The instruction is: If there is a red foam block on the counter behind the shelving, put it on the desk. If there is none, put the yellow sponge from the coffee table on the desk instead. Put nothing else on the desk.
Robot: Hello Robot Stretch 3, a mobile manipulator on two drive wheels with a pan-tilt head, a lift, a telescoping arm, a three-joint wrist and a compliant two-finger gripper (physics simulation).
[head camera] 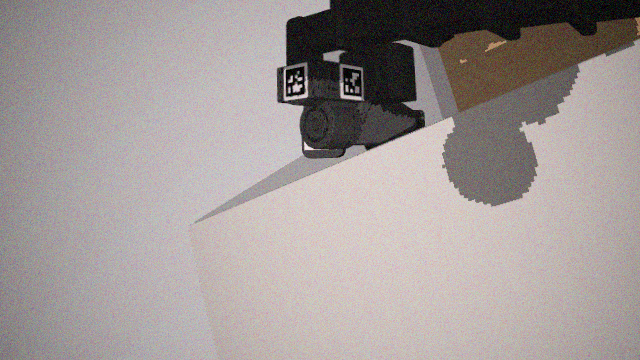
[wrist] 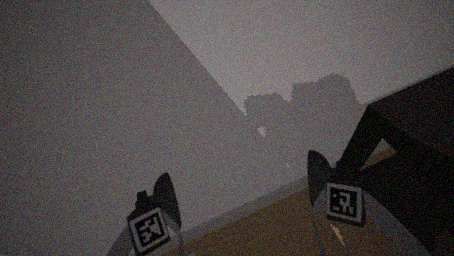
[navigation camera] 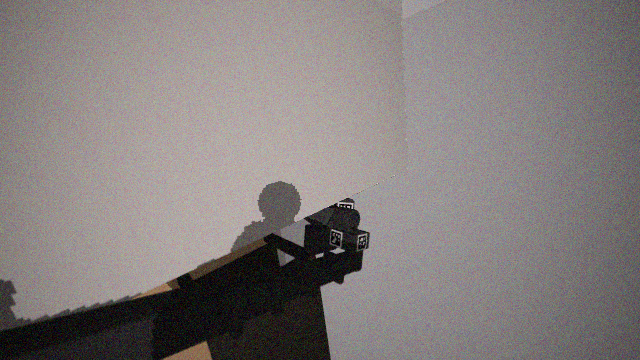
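Places are measured from the robot's base along level axes (x left, y ahead, z down), in millimetres.
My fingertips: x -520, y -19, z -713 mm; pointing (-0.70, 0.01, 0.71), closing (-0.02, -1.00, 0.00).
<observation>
Behind a point stands the place of what it marks.
My gripper (wrist: 240, 180) @[x -520, y -19, z -713 mm] is open in the wrist view, its two fingers wide apart with no object between them. In the head camera view its dark wrist housing shows at the upper middle and the fingertips are hidden; in the navigation view the wrist shows small, near the middle. No yellow sponge and no red foam block shows in the three views. I cannot tell whether the dark furniture (navigation camera: 295, 320) @[x -694, y -657, z -450 mm] (wrist: 420, 120) beside the gripper is the desk.
A pale wall (head camera: 400, 280) @[x -284, y 116, z -950 mm] (navigation camera: 200, 100) @[x -72, y 135, z -950 mm] with the robot's shadow on it stands behind the arm. It meets a grey wall (navigation camera: 525, 175) @[x -688, y 103, z -1218 mm] at a corner. A brown surface (head camera: 490, 70) @[x -626, y -234, z 0 mm] (wrist: 260, 225) with light patches lies along a grey strip by the wall.
</observation>
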